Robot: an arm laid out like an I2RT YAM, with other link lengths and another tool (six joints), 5 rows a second.
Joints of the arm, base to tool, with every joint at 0 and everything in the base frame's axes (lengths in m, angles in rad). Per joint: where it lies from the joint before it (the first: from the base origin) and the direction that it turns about. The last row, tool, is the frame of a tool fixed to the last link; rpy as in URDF.
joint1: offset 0 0 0.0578 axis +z
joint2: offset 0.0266 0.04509 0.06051 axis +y
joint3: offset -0.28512 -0.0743 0 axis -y
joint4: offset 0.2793 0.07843 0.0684 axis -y
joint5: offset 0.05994 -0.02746 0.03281 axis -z
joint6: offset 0.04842 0 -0.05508 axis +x
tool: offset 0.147 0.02 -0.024 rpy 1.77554 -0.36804 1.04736
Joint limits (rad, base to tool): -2.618..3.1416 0..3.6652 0..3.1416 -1.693..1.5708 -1.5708..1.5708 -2.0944..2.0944
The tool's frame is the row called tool.
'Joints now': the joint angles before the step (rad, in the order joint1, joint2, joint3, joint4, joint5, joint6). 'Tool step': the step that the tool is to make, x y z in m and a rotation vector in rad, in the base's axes. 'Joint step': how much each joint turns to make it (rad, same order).
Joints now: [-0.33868 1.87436 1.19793 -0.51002 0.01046 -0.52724]
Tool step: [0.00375 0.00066 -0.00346 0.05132 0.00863 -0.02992]
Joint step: [-0.01481 0.03381 0.03517 -0.02665 -0.03676 0.03055]
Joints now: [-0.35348 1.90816 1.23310 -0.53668 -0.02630 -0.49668]
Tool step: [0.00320 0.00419 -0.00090 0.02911 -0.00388 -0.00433]
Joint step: [-0.00087 0.01145 0.01164 -0.00613 -0.02565 0.01324]
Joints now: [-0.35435 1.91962 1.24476 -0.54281 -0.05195 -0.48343]
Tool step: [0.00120 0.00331 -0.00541 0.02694 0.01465 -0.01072]
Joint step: [0.00001 0.02544 0.01625 -0.01289 -0.01541 0.01691]
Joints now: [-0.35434 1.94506 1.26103 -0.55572 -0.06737 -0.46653]
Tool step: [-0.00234 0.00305 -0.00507 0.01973 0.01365 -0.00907]
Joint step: [-0.00084 0.01219 -0.00123 -0.00535 -0.01045 0.01219]
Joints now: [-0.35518 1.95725 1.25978 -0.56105 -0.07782 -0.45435]
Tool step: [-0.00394 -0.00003 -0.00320 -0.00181 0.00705 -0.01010]
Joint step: [-0.00074 -0.00297 -0.01565 0.00727 0.00681 0.00767]
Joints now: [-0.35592 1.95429 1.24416 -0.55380 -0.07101 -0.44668]
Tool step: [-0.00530 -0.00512 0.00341 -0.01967 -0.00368 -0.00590]
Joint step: [-0.00821 -0.02469 -0.02116 0.00638 0.01558 -0.00746]
